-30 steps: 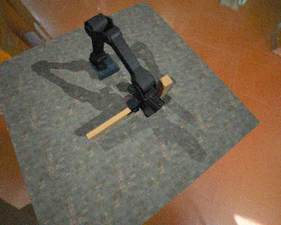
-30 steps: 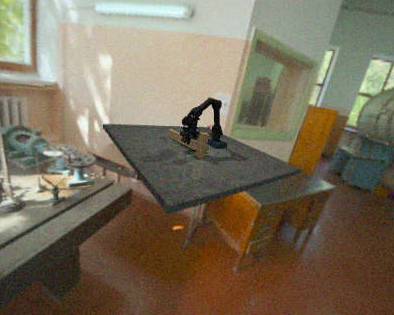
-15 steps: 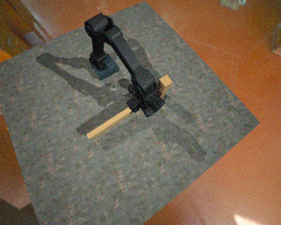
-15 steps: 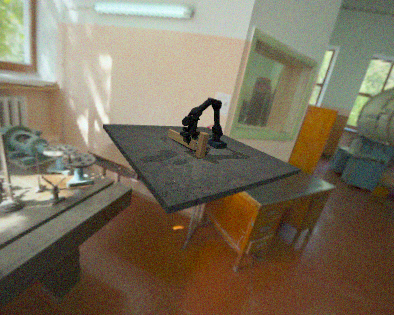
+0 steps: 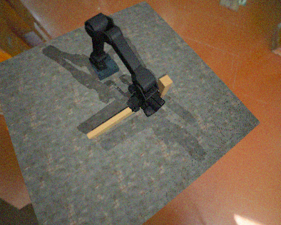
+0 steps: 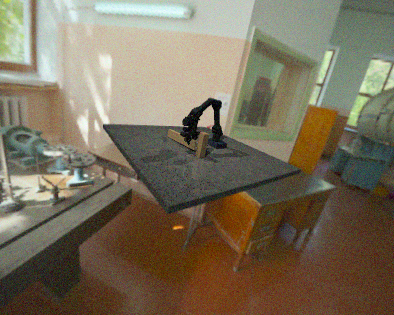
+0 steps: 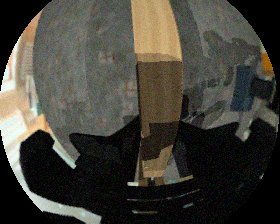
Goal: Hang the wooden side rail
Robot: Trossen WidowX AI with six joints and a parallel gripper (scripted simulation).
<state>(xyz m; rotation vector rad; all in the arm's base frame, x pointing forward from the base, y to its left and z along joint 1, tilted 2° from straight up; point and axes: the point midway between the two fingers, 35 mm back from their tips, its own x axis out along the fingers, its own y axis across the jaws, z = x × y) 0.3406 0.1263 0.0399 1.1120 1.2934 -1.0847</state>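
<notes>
Right now my gripper tip is 2 cm past the headboard post, 14 cm to the right of it and 4 cm below it.
</notes>
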